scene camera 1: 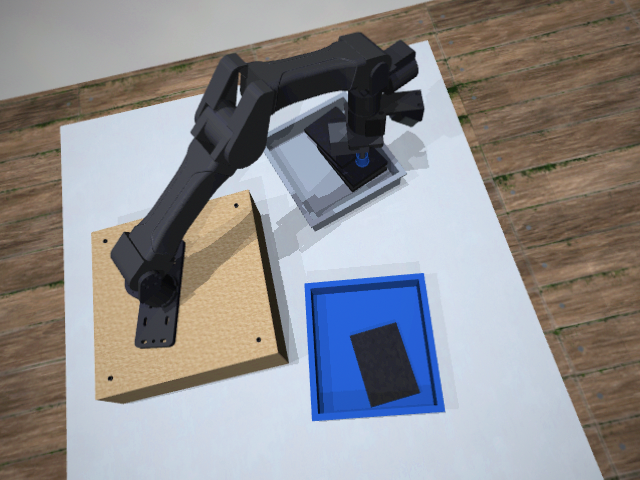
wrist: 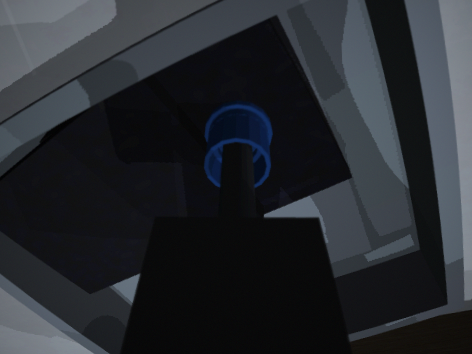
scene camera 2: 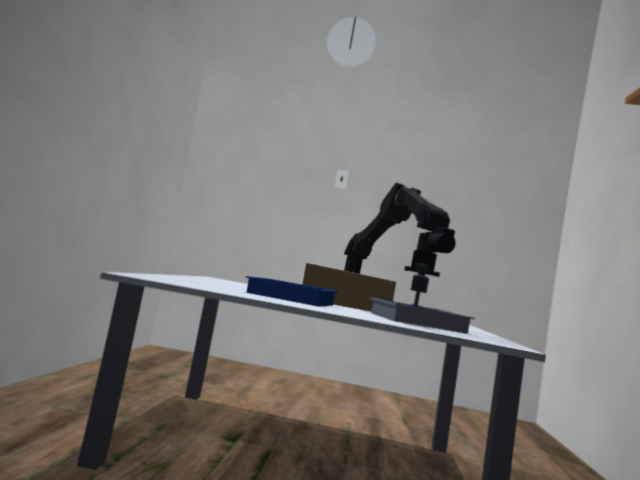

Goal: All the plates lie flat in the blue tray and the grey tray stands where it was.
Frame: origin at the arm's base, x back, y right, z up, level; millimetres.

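Where they show: hand, its tool point: (scene camera 1: 362, 164) (wrist: 237, 121) (scene camera 2: 413, 317); arm's base, origin of its link: (scene camera 1: 162, 292) (scene camera 2: 351, 276).
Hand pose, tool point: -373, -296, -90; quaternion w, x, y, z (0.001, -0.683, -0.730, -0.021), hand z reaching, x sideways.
Things, the pixels of their top centre, and the offset from my tool point, as dx, dy, dz. Level surfaces: height alone.
- grey tray, centre of its top: (wrist: 217, 270) (scene camera 1: 329, 155) (scene camera 2: 419, 306) +69, -6, +32
- white table, height of its surface: dz -19
- second black plate, centre of its top: (scene camera 1: 383, 363) -21, +419, -5
- blue tray, centre of its top: (scene camera 1: 370, 343) (scene camera 2: 294, 283) +2, +389, +32
A black plate (scene camera 1: 371, 174) (wrist: 291, 98) lies in the right part of the grey tray (scene camera 1: 328, 217) (scene camera 2: 424, 316) at the back of the white table (scene camera 1: 470, 248). My gripper, a blue suction cup (scene camera 1: 361, 162) (scene camera 2: 416, 300) (wrist: 238, 140), points straight down and sits on this plate near its middle, so it is shut on it. The plate is low in the tray. A second black plate (scene camera 1: 385, 365) lies flat and slightly turned in the blue tray (scene camera 1: 309, 352) (scene camera 2: 290, 290) at the front right. The arm hides the back part of the grey tray.
The arm stands on a wooden base block (scene camera 1: 223, 286) (scene camera 2: 351, 286) at the left, beside the blue tray. The table's right edge runs close to both trays. A wooden floor lies beyond it.
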